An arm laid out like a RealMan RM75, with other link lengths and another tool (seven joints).
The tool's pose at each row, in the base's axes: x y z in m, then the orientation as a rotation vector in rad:
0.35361, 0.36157, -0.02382, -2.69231, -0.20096, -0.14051
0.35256, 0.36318, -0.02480, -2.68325, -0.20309, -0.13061
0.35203, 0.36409, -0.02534, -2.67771, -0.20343, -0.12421
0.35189, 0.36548, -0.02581, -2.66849, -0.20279, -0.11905
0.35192, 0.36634, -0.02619, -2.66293, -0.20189, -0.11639
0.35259, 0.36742, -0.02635, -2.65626, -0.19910, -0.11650
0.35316, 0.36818, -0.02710, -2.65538, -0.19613, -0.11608
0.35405, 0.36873, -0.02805, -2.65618, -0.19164, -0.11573
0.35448, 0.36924, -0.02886, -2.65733, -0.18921, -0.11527
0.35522, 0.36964, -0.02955, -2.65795, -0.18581, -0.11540
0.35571, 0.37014, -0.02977, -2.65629, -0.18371, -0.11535
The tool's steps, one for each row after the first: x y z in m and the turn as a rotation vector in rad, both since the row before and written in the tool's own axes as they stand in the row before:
-0.00097, -0.00121, 0.00150, 0.00988, -0.00638, -0.00001
-0.00048, -0.00067, 0.00085, 0.00609, -0.00400, 0.00073
-0.00002, -0.00106, 0.00103, 0.00965, -0.00263, 0.00117
0.00009, -0.00059, 0.00073, 0.00579, -0.00119, 0.00099
0.00077, -0.00077, 0.00067, 0.00671, 0.00119, 0.00184
0.00057, -0.00024, 0.00104, 0.00100, 0.00031, 0.00216
0.00083, 0.00009, 0.00114, -0.00063, 0.00047, 0.00326
0.00039, -0.00002, 0.00097, -0.00103, 0.00000, 0.00182
0.00070, 0.00007, 0.00083, -0.00053, 0.00063, 0.00240
0.00051, -0.00027, 0.00045, 0.00171, 0.00048, 0.00147

